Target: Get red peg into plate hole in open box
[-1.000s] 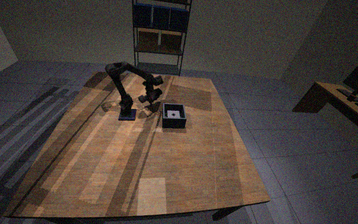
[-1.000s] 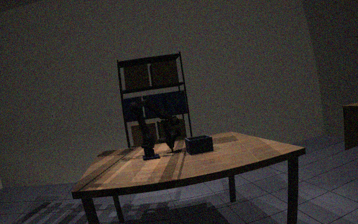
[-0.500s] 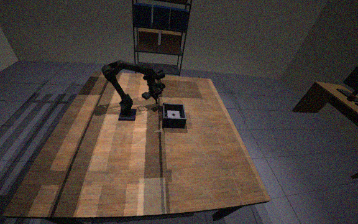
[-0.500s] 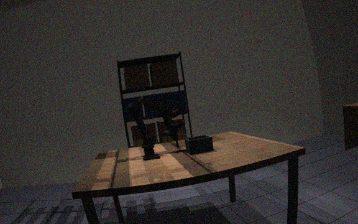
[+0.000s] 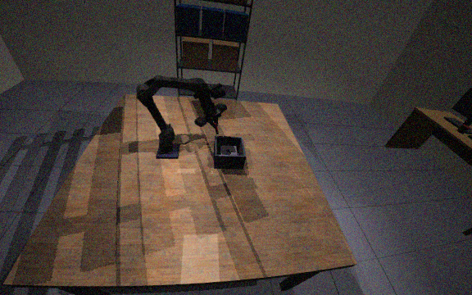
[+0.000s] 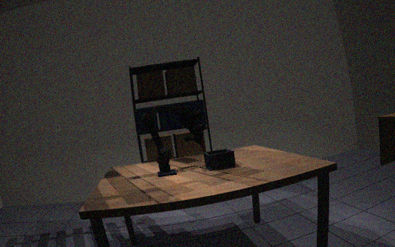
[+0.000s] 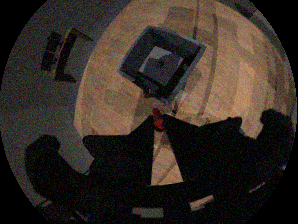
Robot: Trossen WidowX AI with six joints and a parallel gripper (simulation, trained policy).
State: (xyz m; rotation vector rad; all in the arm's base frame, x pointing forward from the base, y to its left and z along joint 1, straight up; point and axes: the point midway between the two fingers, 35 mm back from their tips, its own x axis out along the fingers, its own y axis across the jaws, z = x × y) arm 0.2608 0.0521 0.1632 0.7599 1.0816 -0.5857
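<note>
My gripper tip is now 10 cm to the left of the plate, 10 cm above it and 7 cm short of it. Round my gripper tip: dark box: 12 cm below, 10 cm to the right, 7 cm ahead; red peg: 1 cm below.
</note>
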